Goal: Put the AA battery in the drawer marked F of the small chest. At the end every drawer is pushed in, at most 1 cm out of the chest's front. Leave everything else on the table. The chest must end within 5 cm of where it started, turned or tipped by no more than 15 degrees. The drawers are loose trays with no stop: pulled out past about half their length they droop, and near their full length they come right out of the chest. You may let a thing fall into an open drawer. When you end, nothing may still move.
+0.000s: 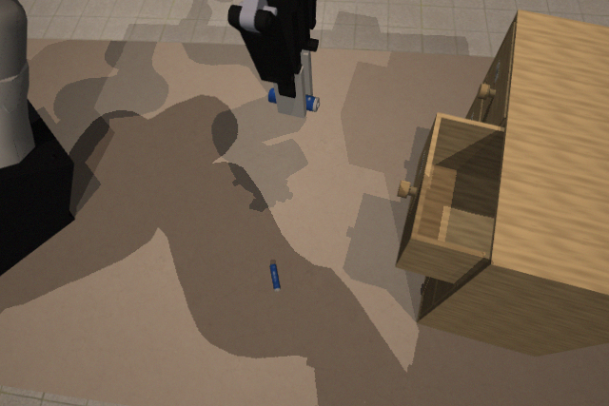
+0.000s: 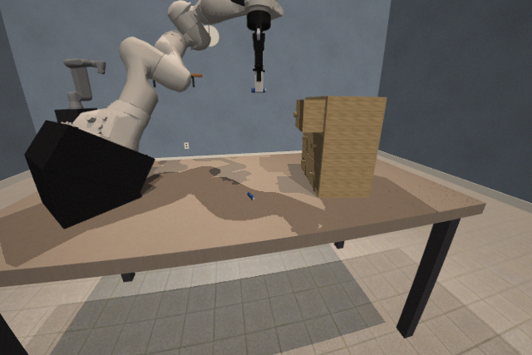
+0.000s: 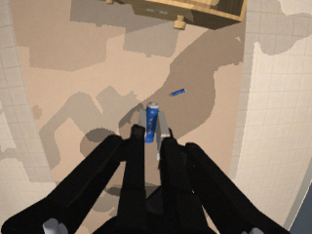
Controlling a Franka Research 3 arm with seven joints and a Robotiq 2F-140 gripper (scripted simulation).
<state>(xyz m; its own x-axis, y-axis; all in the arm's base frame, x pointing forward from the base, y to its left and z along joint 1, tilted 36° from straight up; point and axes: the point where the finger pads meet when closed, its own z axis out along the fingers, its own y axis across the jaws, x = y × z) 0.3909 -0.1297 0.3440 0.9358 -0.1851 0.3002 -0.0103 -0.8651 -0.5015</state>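
Now: hand 22 cm short of the drawer, 13 cm above it and 3 cm to the left of it.
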